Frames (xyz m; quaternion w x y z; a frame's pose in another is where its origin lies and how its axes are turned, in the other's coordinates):
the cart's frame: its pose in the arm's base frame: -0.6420 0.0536 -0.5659 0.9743 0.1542 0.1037 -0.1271
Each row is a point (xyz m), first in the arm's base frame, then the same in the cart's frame.
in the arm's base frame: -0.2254 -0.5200 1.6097
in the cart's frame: -0.0070 0.1851 2.2807
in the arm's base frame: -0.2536 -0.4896 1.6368
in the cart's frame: -0.0468 0.2126 2.2914
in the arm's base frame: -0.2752 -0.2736 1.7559
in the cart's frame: -0.1426 0.4380 2.3281
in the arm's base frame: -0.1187 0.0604 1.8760
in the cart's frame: -0.0955 0.8220 2.3563
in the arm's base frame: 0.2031 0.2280 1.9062
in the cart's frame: 0.1655 1.0745 2.3820
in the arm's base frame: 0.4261 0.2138 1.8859
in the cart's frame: 0.3845 1.1182 2.4041
